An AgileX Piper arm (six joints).
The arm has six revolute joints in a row. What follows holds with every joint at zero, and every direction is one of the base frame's.
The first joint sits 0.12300 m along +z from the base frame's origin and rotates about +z.
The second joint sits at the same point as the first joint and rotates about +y.
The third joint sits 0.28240 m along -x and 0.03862 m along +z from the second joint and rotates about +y.
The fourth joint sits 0.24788 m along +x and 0.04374 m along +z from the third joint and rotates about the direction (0.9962, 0, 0.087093).
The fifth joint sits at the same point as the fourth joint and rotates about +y.
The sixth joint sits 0.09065 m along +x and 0.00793 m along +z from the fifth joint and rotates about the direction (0.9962, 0, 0.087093).
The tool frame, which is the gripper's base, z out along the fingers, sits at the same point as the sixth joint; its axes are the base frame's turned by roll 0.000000, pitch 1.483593 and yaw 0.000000 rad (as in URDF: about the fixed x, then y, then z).
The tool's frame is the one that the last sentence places.
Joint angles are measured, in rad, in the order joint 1, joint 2, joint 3, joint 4, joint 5, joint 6. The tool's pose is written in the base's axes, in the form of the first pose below.
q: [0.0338 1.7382 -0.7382 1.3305 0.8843 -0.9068]
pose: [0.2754 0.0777 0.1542 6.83 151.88 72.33]
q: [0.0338 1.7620 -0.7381 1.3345 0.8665 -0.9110]
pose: [0.2772 0.0768 0.1468 8.16 152.85 71.39]
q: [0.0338 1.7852 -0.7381 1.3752 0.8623 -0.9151]
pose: [0.2802 0.0773 0.1417 11.55 152.40 72.56]
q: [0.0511 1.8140 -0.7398 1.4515 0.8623 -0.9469]
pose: [0.2839 0.0832 0.1368 13.99 150.80 74.81]
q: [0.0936 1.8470 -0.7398 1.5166 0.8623 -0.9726]
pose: [0.2842 0.0960 0.1296 14.67 150.69 77.08]
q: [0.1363 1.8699 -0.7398 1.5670 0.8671 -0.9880]
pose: [0.2827 0.1088 0.1249 14.67 150.81 79.29]
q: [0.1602 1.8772 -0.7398 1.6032 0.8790 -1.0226]
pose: [0.2817 0.1165 0.1248 12.79 149.81 80.88]
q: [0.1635 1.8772 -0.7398 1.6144 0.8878 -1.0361]
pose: [0.2816 0.1179 0.1257 12.08 149.15 81.63]
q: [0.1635 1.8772 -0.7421 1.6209 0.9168 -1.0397]
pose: [0.2814 0.1195 0.1282 11.42 148.28 83.91]
